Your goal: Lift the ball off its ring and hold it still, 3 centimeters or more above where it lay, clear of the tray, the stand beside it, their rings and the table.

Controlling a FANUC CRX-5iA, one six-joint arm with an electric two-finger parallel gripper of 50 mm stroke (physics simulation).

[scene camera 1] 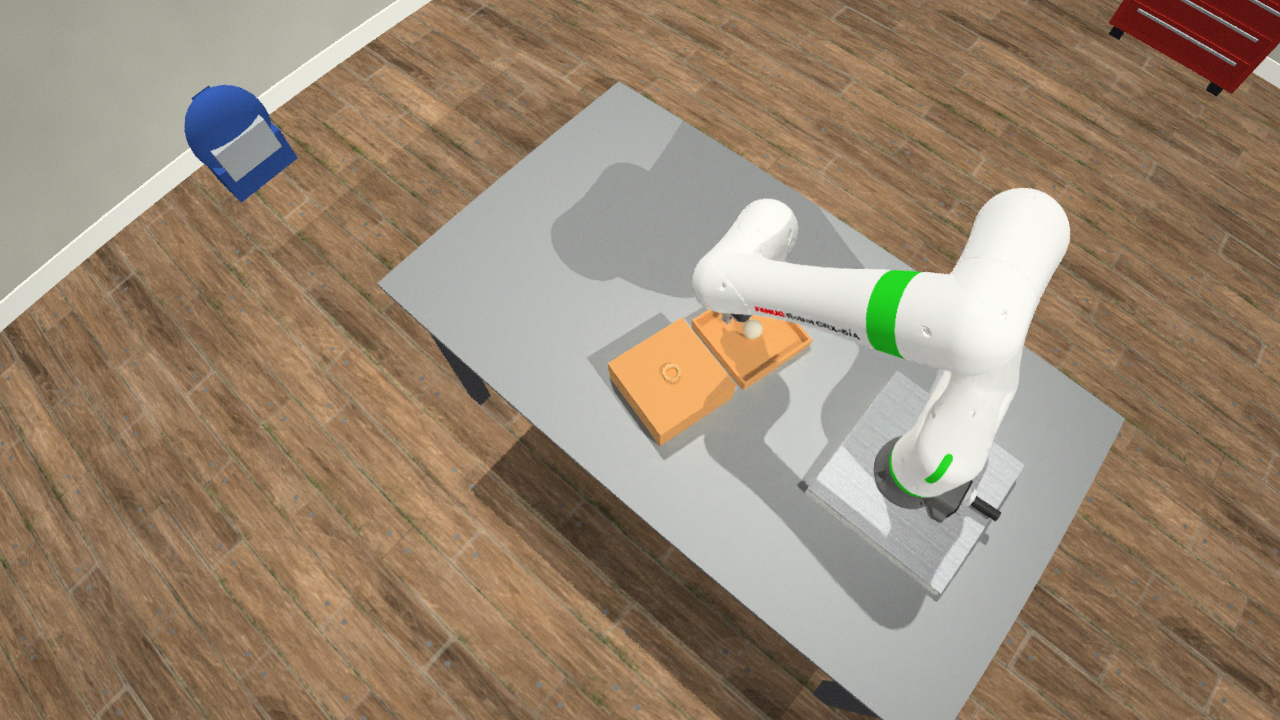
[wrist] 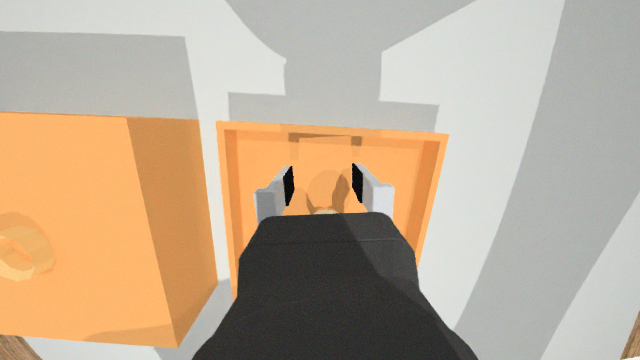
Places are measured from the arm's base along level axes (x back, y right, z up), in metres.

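Pixels of known places: gripper, fingertip midpoint: [wrist: 322, 176]; arm's base, origin of the base link: [scene camera 1: 909, 472].
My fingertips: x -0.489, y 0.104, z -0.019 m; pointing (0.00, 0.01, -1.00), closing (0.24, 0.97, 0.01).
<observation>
For each thing: its top centre in the pictures, then the offset to it from my fingertips. "pt": a spot on its surface instead. Level surfaces: height alone.
- pale ball, middle of its top: [scene camera 1: 753, 324] dx +0.053, dy -0.011, dz +0.026 m
- empty ring, surface spot: [wrist: 44, 250] pt dx -0.017, dy -0.201, dz +0.049 m
- grey table, its level: dz -0.028 m
The pale ball [scene camera 1: 751, 330] lies in the orange tray [scene camera 1: 778, 363] [wrist: 400, 133]. In the wrist view a thin sliver of the ball [wrist: 326, 212] shows at the edge of the black gripper body, which hides the rest. The ring under the ball cannot be made out. My gripper [wrist: 322, 176] [scene camera 1: 737, 318] is open and empty, over the tray. In the wrist view its fingertips stand apart to the left and right, farther up the picture than the ball's visible sliver. The exact height of the fingertips above the tray floor is hard to tell.
The taller orange stand [scene camera 1: 662, 407] [wrist: 90, 175] is beside the tray, a narrow gap between them. An empty ring [scene camera 1: 671, 381] [wrist: 44, 250] sits on its top. The arm's base plate [scene camera 1: 859, 461] is on the grey table [scene camera 1: 501, 268].
</observation>
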